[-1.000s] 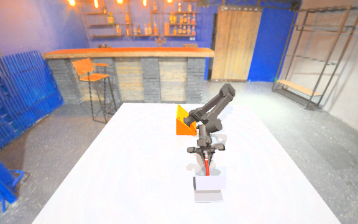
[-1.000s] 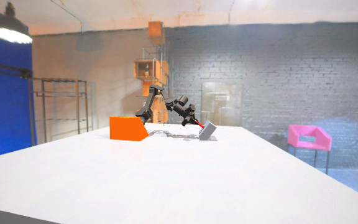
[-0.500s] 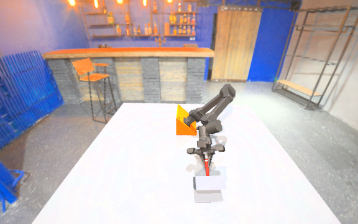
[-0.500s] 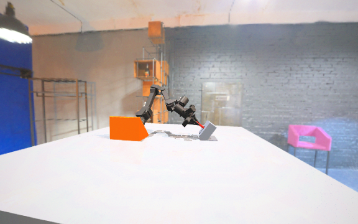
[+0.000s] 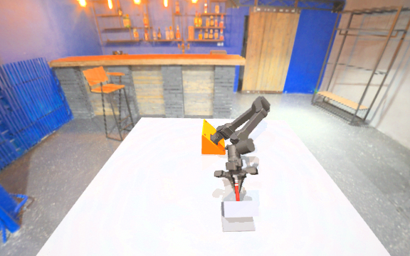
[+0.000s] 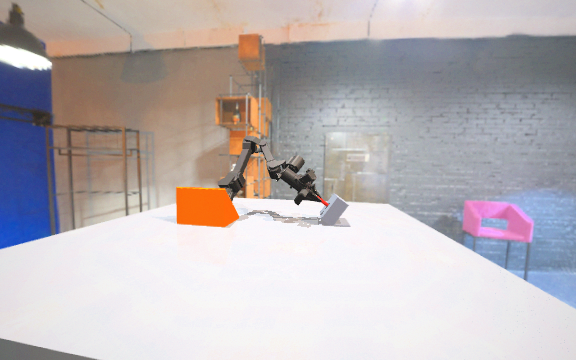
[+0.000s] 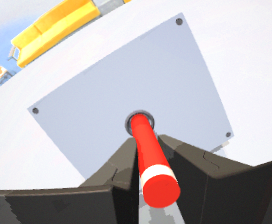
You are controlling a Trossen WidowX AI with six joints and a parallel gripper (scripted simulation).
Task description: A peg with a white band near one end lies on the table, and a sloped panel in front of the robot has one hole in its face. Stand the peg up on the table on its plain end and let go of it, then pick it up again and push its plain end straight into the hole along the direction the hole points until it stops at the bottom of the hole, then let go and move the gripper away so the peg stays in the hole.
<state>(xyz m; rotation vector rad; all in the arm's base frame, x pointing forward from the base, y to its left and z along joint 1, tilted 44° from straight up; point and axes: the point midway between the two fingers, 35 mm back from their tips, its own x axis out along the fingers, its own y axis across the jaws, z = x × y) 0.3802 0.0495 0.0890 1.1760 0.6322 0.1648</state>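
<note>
Now: the grey sloped panel 5 cm ahead of my gripper tip and 3 cm below it. From my gripper tip the other things lie so: red peg: 1 cm behind, 1 cm above.
</note>
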